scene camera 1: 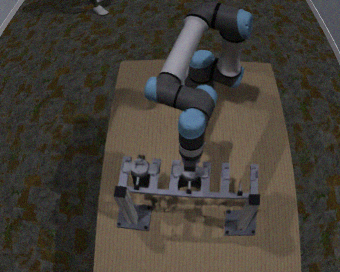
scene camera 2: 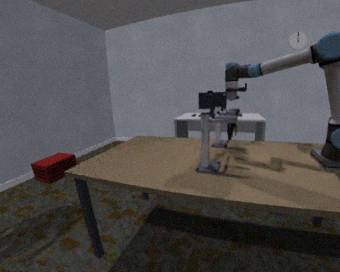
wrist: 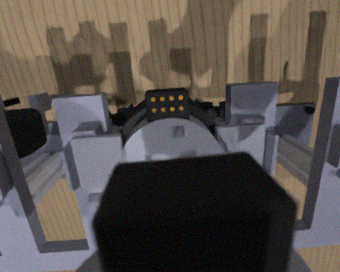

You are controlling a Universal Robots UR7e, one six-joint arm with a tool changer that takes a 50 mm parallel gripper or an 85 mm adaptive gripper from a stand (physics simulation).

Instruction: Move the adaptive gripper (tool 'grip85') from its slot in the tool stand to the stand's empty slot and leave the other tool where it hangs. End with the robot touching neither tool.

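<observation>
The adaptive gripper hangs in the middle slot of the tool stand, fingers down. Its finger parts spread to both sides in the wrist view, partly hidden, with nothing seen between them. A black block with gold contacts shows at its rim. The arm's bare wrist end is above it, with a small gap in scene camera 2. The other tool hangs in the left slot in scene camera 1. The right slot, beside its fork arm, is empty.
The stand's forks and posts are close around the wrist end. A dark panel stands at the stand's top. A white table is behind the wooden table. A red crate lies on the floor. A shoe shows at the top.
</observation>
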